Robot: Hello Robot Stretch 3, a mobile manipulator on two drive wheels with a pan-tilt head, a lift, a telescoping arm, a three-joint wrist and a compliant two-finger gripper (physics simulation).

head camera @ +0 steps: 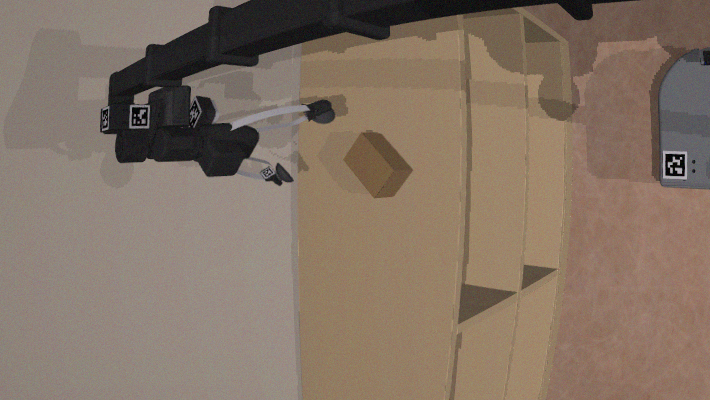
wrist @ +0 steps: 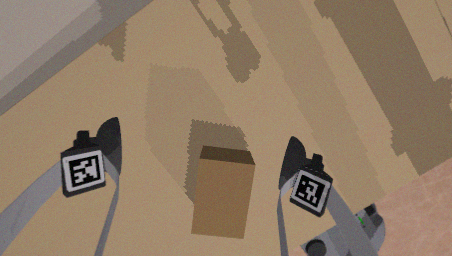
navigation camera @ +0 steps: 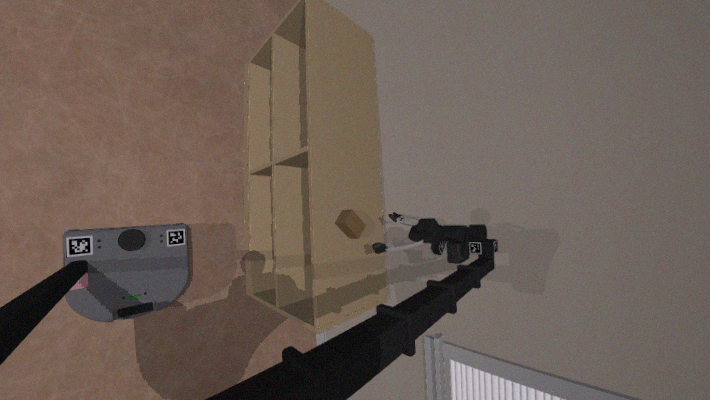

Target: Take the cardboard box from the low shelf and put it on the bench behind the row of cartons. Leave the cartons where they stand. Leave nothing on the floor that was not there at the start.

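Pixels of known places: gripper, between the fingertips: [head camera: 310, 144] [wrist: 205, 146] [navigation camera: 381, 231]; robot's base, origin of its link: [navigation camera: 132, 238].
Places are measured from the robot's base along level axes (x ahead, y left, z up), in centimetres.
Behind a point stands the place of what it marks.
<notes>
The brown cardboard box [head camera: 367, 167] {x 1.5, y -58.9, z 66.0 cm} [navigation camera: 350, 224] {x 1.2, y -56.4, z 66.0 cm} [wrist: 222, 200] {x 1.1, y -58.8, z 66.0 cm} rests on the wide tan top of the low shelf [head camera: 380, 300] {x 24.6, y -60.2, z 61.0 cm} [navigation camera: 345, 125] {x 38.7, y -61.8, z 61.0 cm} [wrist: 35, 150] {x 17.9, y -75.9, z 61.0 cm}, turned at an angle to its edges in the head view. My gripper [head camera: 303, 142] {x -2.3, y -66.0, z 71.6 cm} [navigation camera: 387, 232] {x -2.3, y -66.0, z 71.6 cm} [wrist: 205, 146] {x -2.3, y -66.0, z 71.6 cm} is open and holds nothing. In the wrist view the box shows between the two fingers, nearer the right finger, with a gap on each side. In the head view the fingertips are left of the box, near the shelf's edge along the grey surface. The bench and the cartons do not show in these views.
The shelf's divided compartments face my grey base [head camera: 685, 120] {x -9.9, y -10.3, z 16.0 cm} [navigation camera: 150, 270] {x -11.0, y -4.8, z 16.0 cm} [wrist: 340, 240] {x -8.8, y 2.7, z 16.0 cm} on the reddish floor [head camera: 630, 300] {x 35.2, y -24.6, z 0.0 cm} [navigation camera: 125, 100] {x 55.9, y 2.3, z 0.0 cm}. My black arm [head camera: 280, 32] {x -8.7, y -31.3, z 106.8 cm} [navigation camera: 360, 350] {x -8.7, y -16.8, z 107.1 cm} reaches over one end of the shelf. A grey-framed ribbed panel [navigation camera: 490, 382] {x -55.6, y -85.1, z 99.7 cm} stands at the lower right of the navigation view.
</notes>
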